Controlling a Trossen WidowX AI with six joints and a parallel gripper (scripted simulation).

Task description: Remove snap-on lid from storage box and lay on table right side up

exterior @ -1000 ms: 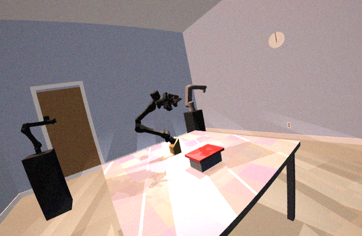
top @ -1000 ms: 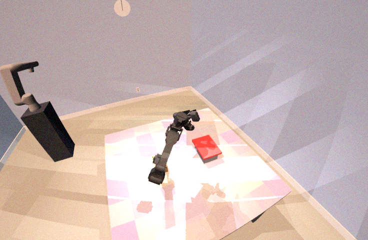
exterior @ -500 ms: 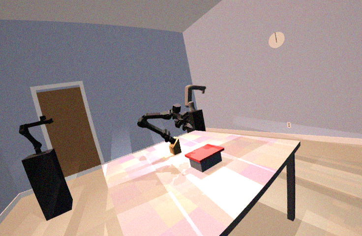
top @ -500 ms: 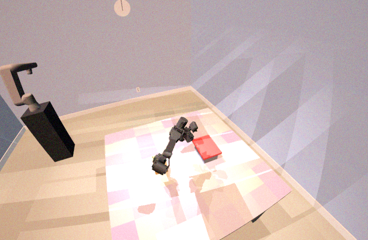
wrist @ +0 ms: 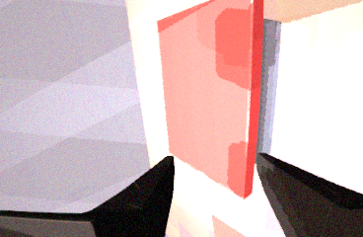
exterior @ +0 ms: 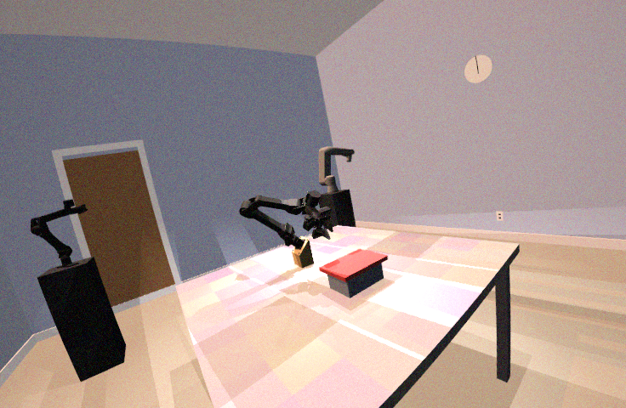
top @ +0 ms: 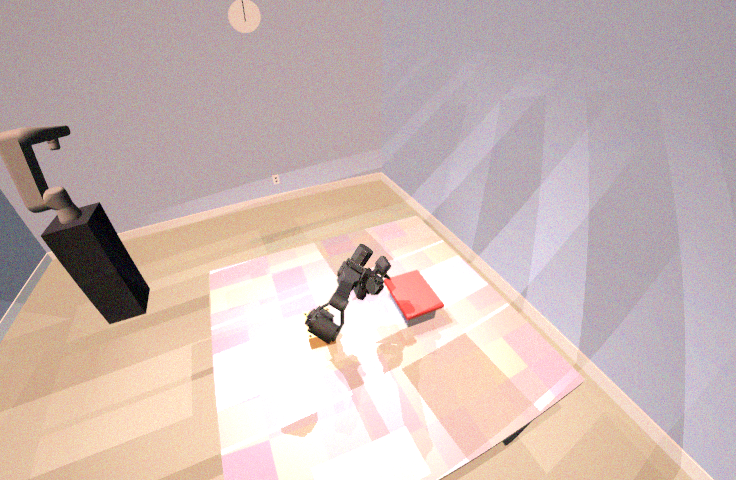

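Now: gripper tip 130 mm short of the red lid, 10 mm to the left of it and 100 mm above it. From my gripper tip the other things lie so: storage box 130 mm ahead, 10 mm to the right, 150 mm below.
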